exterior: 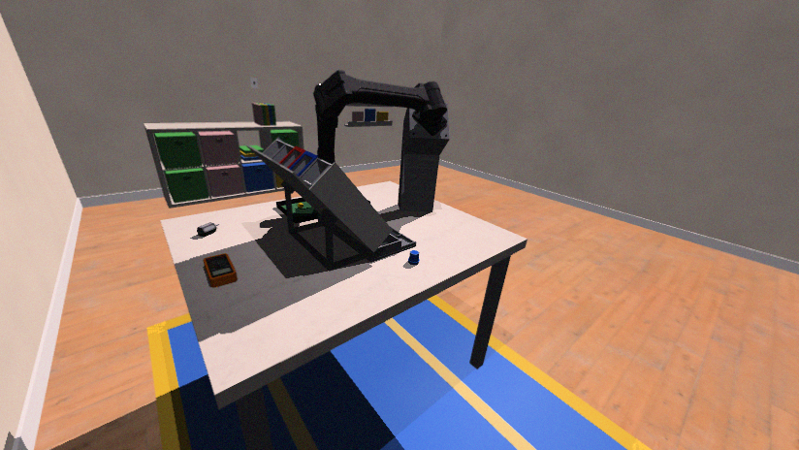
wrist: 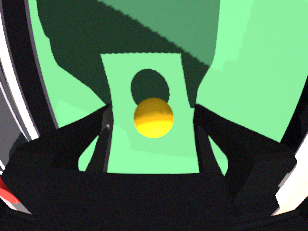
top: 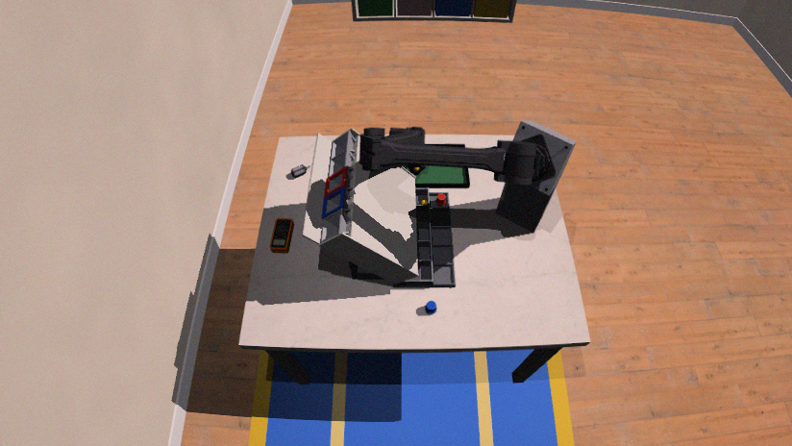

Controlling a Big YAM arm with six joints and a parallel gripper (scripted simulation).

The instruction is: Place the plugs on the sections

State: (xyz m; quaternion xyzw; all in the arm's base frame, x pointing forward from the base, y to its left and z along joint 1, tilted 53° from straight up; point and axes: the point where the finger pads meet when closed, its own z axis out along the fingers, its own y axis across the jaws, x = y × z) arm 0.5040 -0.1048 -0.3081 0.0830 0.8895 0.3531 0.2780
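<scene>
Now: hand 2 cm past the green marble tray, 2 cm to the left of it and 1 cm above it. Also, from my hand: sloped grey cover (9 cm ahead, 31 cm to the left, 19 cm above); then orange device (47 cm ahead, 33 cm to the left).
</scene>
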